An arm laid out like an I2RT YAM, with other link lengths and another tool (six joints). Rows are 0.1 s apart.
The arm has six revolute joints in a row. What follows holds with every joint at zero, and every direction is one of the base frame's. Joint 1 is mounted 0.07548 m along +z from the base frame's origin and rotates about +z. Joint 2 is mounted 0.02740 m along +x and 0.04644 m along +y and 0.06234 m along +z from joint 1 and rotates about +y. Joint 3 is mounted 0.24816 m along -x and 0.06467 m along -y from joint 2 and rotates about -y. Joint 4 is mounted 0.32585 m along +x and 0.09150 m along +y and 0.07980 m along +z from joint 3 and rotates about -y. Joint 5 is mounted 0.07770 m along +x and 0.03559 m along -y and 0.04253 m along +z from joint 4 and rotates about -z. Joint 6 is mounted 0.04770 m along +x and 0.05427 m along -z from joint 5 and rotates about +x. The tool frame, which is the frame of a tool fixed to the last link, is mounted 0.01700 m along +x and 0.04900 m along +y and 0.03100 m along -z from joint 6; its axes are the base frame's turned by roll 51.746, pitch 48.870 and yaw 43.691 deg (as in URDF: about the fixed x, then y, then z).
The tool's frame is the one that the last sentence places.
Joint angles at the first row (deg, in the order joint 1, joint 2, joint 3, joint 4, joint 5, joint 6):
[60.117 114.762 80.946 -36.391 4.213 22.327]
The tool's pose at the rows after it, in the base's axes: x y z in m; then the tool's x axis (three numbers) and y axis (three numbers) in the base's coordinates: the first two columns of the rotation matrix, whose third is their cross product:
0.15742, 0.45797, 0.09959, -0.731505, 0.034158, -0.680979, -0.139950, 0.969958, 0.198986
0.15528, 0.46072, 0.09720, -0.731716, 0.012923, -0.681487, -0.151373, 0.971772, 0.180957
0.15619, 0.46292, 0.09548, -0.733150, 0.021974, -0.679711, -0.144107, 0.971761, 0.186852
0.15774, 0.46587, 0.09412, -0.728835, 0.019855, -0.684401, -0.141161, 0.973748, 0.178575
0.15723, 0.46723, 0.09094, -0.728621, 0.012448, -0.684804, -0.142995, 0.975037, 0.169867
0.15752, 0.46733, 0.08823, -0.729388, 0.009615, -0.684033, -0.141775, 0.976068, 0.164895
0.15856, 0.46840, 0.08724, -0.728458, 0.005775, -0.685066, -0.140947, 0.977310, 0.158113
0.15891, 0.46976, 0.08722, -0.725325, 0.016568, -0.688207, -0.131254, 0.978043, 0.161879
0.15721, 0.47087, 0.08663, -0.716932, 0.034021, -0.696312, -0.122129, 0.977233, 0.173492
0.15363, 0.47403, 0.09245, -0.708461, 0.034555, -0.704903, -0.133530, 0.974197, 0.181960
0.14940, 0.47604, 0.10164, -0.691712, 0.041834, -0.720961, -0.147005, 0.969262, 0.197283
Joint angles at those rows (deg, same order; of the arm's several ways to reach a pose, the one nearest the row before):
[60.532 115.728 81.957 -37.705 5.505 21.903]
[60.989 116.850 83.189 -38.704 5.937 21.533]
[60.991 117.341 83.485 -38.334 5.800 22.005]
[61.084 118.226 84.547 -38.737 6.398 22.164]
[61.254 118.947 85.035 -38.938 6.669 22.149]
[61.243 119.357 85.143 -38.935 6.767 22.171]
[61.235 119.884 85.756 -39.320 7.026 22.149]
[61.305 119.910 85.783 -39.054 7.314 22.776]
[61.599 119.401 84.929 -37.824 7.807 23.619]
[62.196 118.873 85.237 -37.793 8.163 23.563]
[62.849 117.410 84.846 -37.236 8.875 23.445]

